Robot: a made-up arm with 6 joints. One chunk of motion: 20 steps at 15 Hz.
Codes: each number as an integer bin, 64 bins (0 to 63) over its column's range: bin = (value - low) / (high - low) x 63, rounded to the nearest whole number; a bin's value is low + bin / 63 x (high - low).
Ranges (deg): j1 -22..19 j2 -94..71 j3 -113..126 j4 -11..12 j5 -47..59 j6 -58..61
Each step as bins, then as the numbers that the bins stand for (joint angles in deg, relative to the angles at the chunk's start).
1 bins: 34 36 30 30 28 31
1 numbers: 0.13 0.29 0.81 -0.05 0.11 0.56
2 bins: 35 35 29 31 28 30
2 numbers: 0.78 -2.33 -2.98 0.32 0.11 -1.33
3 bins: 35 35 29 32 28 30
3 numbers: 0.78 -2.33 -2.98 0.68 0.11 -1.33
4 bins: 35 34 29 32 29 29
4 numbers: 0.78 -4.95 -2.98 0.68 1.79 -3.22
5 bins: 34 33 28 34 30 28
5 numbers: 0.13 -7.57 -6.78 1.41 3.48 -5.11
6 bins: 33 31 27 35 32 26
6 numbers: -0.52 -12.81 -10.57 1.78 6.84 -8.89
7 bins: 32 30 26 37 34 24
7 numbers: -1.17 -15.43 -14.37 2.51 10.21 -12.67
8 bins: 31 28 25 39 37 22
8 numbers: -1.83 -20.67 -18.16 3.24 15.25 -16.44
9 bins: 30 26 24 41 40 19
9 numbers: -2.48 -25.90 -21.95 3.97 20.30 -22.11
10 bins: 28 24 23 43 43 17
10 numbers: -3.78 -31.14 -25.75 4.70 25.35 -25.89
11 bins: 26 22 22 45 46 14
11 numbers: -5.08 -36.38 -29.54 5.43 30.40 -31.56
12 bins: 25 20 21 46 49 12
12 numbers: -5.73 -41.62 -33.33 5.79 35.44 -35.33
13 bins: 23 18 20 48 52 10
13 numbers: -7.03 -46.86 -37.13 6.52 40.49 -39.11
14 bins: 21 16 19 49 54 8
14 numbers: -8.33 -52.10 -40.92 6.89 43.86 -42.89
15 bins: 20 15 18 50 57 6
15 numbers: -8.98 -54.71 -44.71 7.25 48.90 -46.67
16 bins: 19 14 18 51 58 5
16 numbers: -9.63 -57.33 -44.71 7.62 50.59 -48.56
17 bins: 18 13 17 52 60 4
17 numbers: -10.29 -59.95 -48.51 7.98 53.95 -50.44
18 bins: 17 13 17 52 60 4
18 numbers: -10.94 -59.95 -48.51 7.98 53.95 -50.44
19 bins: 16 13 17 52 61 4
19 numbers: -11.59 -59.95 -48.51 7.98 55.63 -50.44
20 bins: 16 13 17 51 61 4
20 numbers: -11.59 -59.95 -48.51 7.62 55.63 -50.44
